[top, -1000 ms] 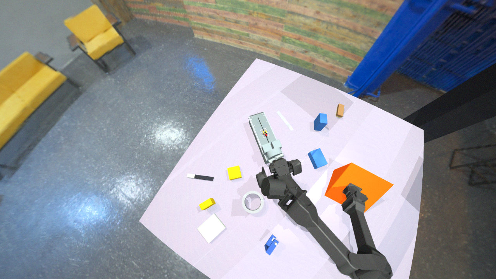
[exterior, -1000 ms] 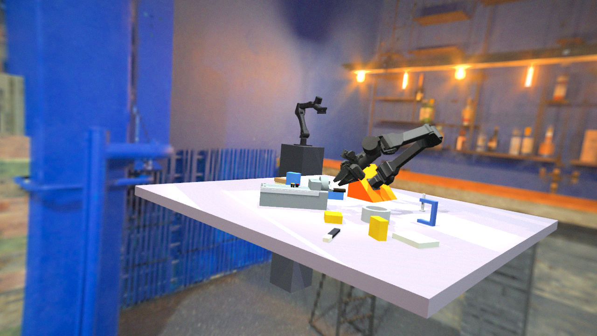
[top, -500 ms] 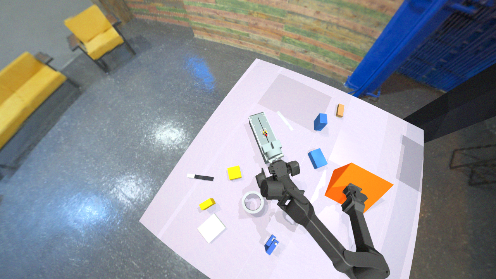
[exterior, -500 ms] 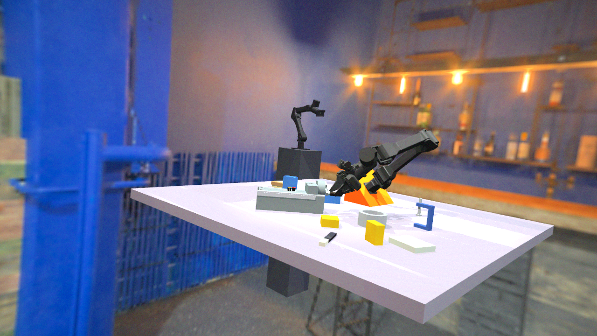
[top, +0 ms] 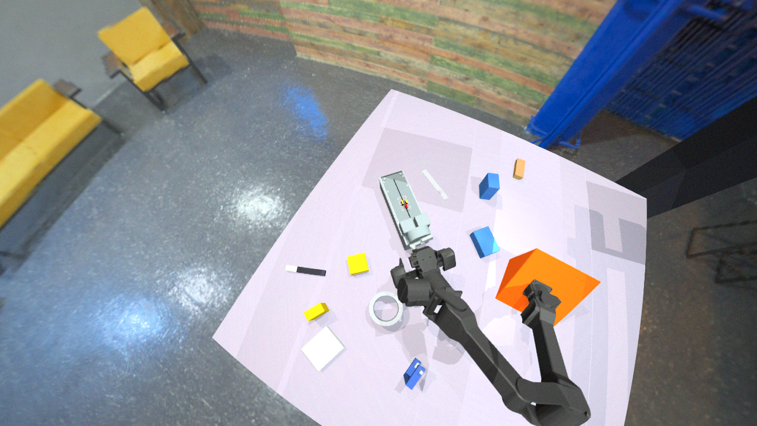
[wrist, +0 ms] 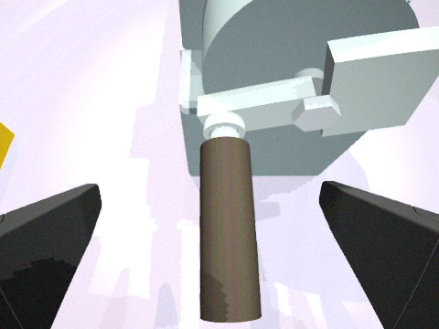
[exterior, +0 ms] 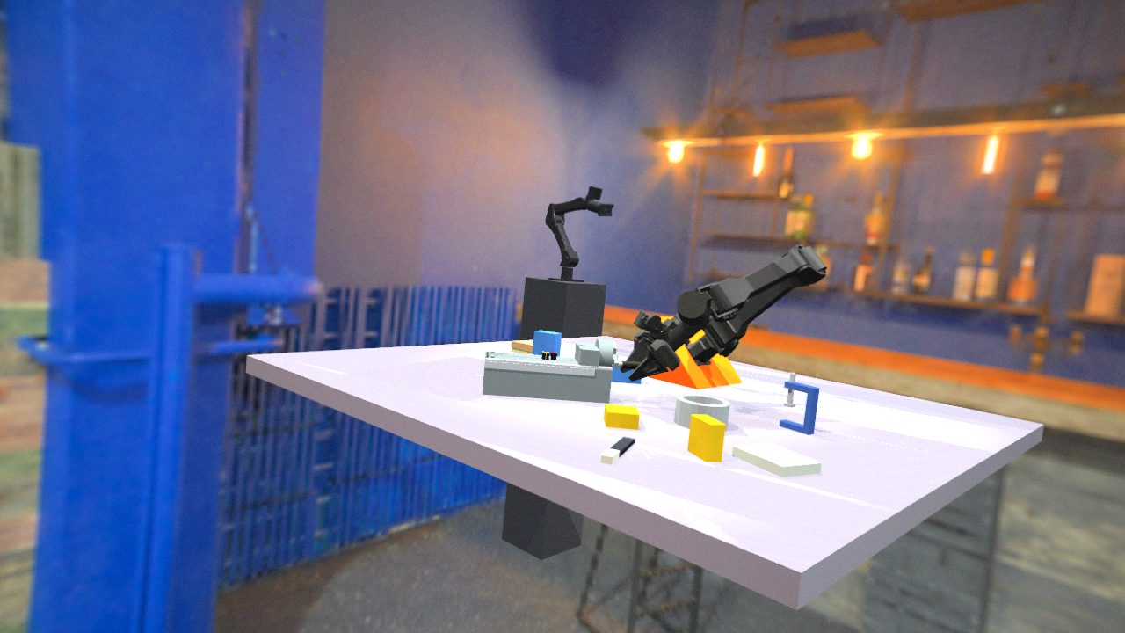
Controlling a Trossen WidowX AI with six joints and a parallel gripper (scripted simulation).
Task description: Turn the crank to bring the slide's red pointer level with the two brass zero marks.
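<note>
Now: gripper tip 2 cm below the brown crank handle, 1 cm to the right of it and 1 cm past it. From my gripper tip the other things lie so: metal strip: 30 cm to the right, 6 cm below, 5 cm ahead; blue clamp: 30 cm to the left, 16 cm behind, 1 cm below; red pointer: 12 cm to the right, 9 cm ahead, 2 cm above.
</note>
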